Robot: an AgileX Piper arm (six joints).
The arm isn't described. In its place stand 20 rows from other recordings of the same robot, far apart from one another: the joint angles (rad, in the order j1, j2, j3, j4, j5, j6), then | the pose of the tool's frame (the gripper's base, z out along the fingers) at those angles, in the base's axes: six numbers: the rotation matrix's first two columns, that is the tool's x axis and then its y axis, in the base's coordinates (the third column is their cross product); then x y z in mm.
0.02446 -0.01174 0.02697 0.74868 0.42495 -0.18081 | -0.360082 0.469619 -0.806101 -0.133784 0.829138 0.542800 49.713 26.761 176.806
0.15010 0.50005 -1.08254 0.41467 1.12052 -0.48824 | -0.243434 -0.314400 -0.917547 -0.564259 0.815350 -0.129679 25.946 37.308 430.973
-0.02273 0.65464 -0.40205 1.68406 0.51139 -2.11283 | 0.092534 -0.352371 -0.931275 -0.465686 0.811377 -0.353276 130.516 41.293 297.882
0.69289 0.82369 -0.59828 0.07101 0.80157 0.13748 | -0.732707 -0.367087 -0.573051 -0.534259 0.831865 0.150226 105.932 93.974 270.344
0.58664 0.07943 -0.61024 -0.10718 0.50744 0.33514 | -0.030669 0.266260 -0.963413 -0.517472 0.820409 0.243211 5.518 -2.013 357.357
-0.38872 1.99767 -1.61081 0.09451 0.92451 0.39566 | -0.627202 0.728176 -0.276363 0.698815 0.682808 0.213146 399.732 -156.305 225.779
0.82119 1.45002 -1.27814 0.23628 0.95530 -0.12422 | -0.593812 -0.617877 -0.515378 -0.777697 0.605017 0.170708 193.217 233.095 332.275
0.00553 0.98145 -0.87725 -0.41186 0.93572 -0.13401 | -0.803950 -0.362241 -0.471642 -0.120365 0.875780 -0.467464 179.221 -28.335 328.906
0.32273 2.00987 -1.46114 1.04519 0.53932 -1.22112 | -0.486050 -0.391452 -0.781358 -0.731029 0.672057 0.118049 412.790 180.672 214.454
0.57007 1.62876 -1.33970 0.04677 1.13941 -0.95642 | -0.044532 -0.984725 -0.168323 -0.984646 0.071732 -0.159145 272.109 179.031 285.431
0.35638 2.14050 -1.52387 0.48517 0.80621 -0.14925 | -0.962159 -0.157897 -0.222077 -0.233558 0.897686 0.373645 399.226 181.302 150.352
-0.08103 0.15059 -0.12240 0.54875 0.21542 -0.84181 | -0.110198 -0.288943 -0.950983 -0.065751 0.956834 -0.283101 65.932 4.826 228.957
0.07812 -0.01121 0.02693 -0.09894 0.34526 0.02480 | -0.264289 -0.089142 -0.960315 -0.064091 0.995142 -0.074736 53.397 1.128 173.832
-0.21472 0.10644 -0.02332 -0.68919 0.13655 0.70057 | -0.094318 0.036848 -0.994860 0.297958 0.954552 0.007107 60.997 -21.365 205.216
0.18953 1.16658 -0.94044 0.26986 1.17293 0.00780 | -0.968011 -0.072868 -0.240092 -0.137773 0.954102 0.265908 191.748 59.557 299.918
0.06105 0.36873 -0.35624 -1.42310 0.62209 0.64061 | -0.379884 -0.580748 -0.720014 0.363920 0.621772 -0.693514 76.300 -47.886 299.185
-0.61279 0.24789 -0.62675 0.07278 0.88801 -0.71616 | -0.592309 -0.341641 -0.729693 0.209525 0.809180 -0.548933 29.758 -14.646 324.945
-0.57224 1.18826 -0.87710 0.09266 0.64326 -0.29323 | -0.735541 0.215747 -0.642210 0.359196 0.927925 -0.099665 203.413 -125.018 295.989
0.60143 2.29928 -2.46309 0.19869 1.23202 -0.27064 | -0.538240 -0.610564 -0.580955 -0.766929 0.640651 0.037238 406.344 299.395 317.603
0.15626 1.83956 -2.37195 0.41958 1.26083 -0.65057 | -0.270061 -0.502377 -0.821392 -0.677822 0.705078 -0.208381 362.122 92.790 500.203
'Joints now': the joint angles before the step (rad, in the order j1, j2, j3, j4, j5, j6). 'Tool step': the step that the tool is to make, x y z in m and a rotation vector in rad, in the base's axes. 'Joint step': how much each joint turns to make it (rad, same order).
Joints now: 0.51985 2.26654 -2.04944 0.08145 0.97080 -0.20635
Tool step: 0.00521 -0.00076 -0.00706 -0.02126 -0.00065 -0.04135
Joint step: -0.00007 0.02546 -0.02092 -0.04295 0.00285 0.05283
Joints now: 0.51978 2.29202 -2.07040 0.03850 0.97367 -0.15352
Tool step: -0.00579 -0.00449 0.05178 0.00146 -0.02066 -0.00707
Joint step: 0.00000 -0.03729 -0.13437 -0.01567 0.15271 0.01404
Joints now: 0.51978 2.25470 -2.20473 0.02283 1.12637 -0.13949
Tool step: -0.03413 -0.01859 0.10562 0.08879 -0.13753 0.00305
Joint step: -0.00001 -0.15829 -0.11933 0.00850 0.11415 0.00174
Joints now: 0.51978 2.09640 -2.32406 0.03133 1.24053 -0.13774
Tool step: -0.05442 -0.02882 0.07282 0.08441 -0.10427 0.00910
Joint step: 0.00000 -0.22465 0.08384 0.02330 0.00838 -0.00001
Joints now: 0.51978 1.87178 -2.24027 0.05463 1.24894 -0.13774
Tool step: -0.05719 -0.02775 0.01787 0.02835 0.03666 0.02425
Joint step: 0.00000 -0.23505 0.24565 0.04996 0.00737 -0.00275
